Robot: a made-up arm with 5 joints. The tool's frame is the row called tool.
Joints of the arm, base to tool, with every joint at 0 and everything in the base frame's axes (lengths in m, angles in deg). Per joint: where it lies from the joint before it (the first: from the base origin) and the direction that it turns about. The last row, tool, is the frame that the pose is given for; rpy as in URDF.
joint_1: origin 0 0 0.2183 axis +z
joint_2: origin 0 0 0 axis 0 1 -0.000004
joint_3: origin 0.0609 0 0.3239 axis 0 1 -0.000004
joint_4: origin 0.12 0 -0.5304 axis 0 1 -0.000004
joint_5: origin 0.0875 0 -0.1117 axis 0 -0.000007 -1
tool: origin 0 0 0 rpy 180 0 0
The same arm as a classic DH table. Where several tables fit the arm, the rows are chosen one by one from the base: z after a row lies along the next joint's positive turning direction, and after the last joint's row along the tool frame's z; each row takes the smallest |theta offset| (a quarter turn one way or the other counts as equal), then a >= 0, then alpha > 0; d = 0 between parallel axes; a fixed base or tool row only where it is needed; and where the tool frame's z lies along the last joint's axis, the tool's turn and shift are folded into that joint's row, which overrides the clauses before.
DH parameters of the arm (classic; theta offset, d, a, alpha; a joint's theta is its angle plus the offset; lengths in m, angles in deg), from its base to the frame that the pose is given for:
joint_1: 0 0.2183 0 -90
joint_2: -79.35 0 0.3296 0
joint_3: -23.4 0 -0.5438 0
joint_4: -77.25 0 -0.0875 90
joint_5: 180 0.1117 0 0

